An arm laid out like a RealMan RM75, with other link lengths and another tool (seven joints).
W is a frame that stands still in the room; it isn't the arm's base.
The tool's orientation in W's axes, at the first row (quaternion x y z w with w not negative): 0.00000 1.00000 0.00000 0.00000
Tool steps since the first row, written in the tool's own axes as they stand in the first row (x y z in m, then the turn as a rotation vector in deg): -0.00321 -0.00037 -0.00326 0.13 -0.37 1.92; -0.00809 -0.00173 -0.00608 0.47 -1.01 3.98; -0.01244 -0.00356 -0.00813 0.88 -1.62 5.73; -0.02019 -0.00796 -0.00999 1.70 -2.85 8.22; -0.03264 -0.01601 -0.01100 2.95 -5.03 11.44; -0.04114 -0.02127 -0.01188 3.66 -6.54 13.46; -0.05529 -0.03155 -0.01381 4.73 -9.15 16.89; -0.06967 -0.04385 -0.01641 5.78 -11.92 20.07
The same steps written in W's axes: 0.00321 -0.00037 0.00326 -0.13 -0.37 -1.92; 0.00809 -0.00173 0.00608 -0.47 -1.01 -3.98; 0.01244 -0.00356 0.00813 -0.88 -1.62 -5.73; 0.02019 -0.00796 0.00999 -1.70 -2.85 -8.22; 0.03264 -0.01601 0.01100 -2.95 -5.03 -11.44; 0.04114 -0.02127 0.01188 -3.66 -6.54 -13.46; 0.05529 -0.03155 0.01381 -4.73 -9.15 -16.89; 0.06967 -0.04385 0.01641 -5.78 -11.92 -20.07
